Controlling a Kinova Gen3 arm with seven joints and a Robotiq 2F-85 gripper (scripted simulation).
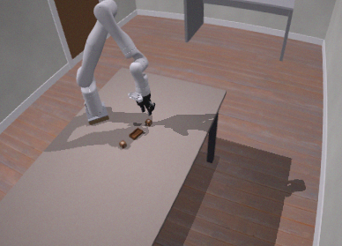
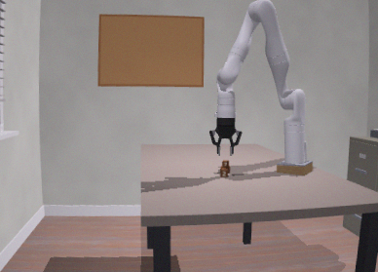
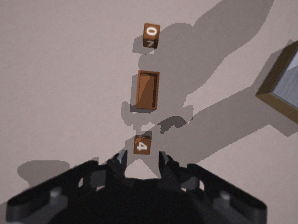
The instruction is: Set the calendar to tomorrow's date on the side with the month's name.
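My hand is 90 mm above the digit cube. The rest, counted from my hand: brown number cube: 90 mm behind, 190 mm to the right, 90 mm below; brown calendar tray: 50 mm behind, 100 mm to the right, 100 mm below.
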